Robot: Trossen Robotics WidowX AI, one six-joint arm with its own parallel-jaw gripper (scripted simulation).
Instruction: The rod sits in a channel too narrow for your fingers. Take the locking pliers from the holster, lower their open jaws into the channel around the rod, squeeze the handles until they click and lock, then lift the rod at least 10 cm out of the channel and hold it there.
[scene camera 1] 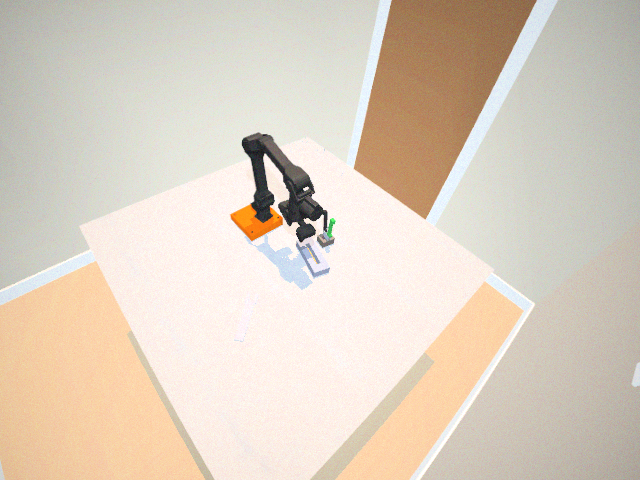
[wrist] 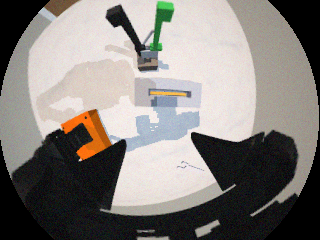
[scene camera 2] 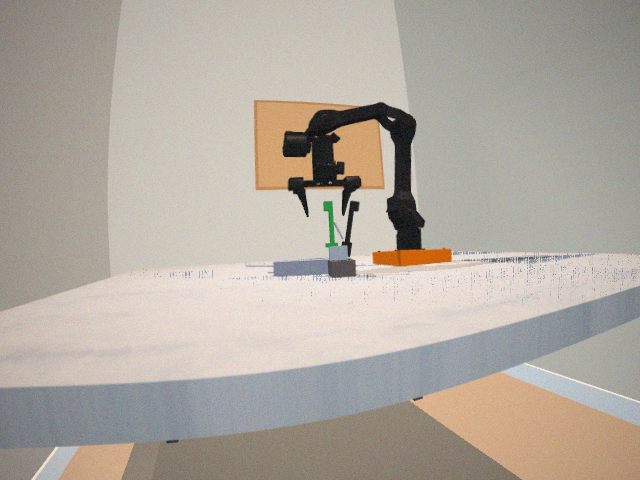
Observation:
My gripper (scene camera 2: 325, 216) is open, with nothing in its grasp. I also see a pale blue channel block (scene camera 2: 316, 266).
My gripper shows as well in the wrist view (wrist: 159, 139). The pale blue channel block shows as well in scene camera 1 (scene camera 1: 322, 267) and in the wrist view (wrist: 143, 97).

